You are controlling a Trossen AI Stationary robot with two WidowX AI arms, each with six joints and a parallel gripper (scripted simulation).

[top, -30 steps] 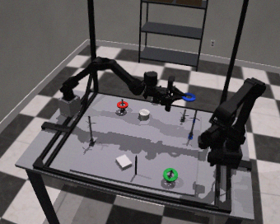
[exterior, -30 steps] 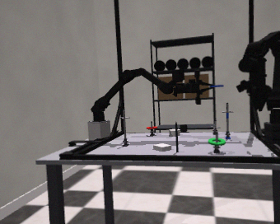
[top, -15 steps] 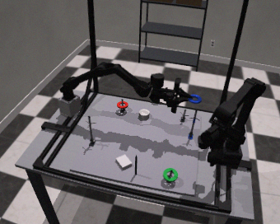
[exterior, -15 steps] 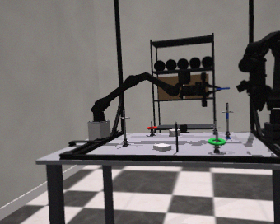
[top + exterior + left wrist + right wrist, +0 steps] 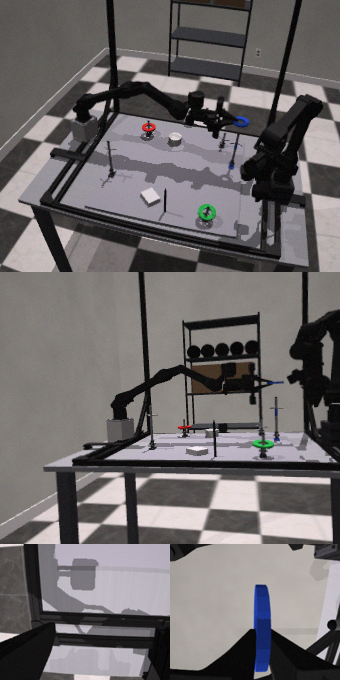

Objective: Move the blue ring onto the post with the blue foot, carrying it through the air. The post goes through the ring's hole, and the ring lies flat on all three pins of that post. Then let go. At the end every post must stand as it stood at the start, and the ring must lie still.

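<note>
My right gripper is now 10 mm past the blue ring and 40 mm to the right of it. Also, from my right hand: white block: 330 mm ahead, 220 mm to the right, 250 mm below.
</note>
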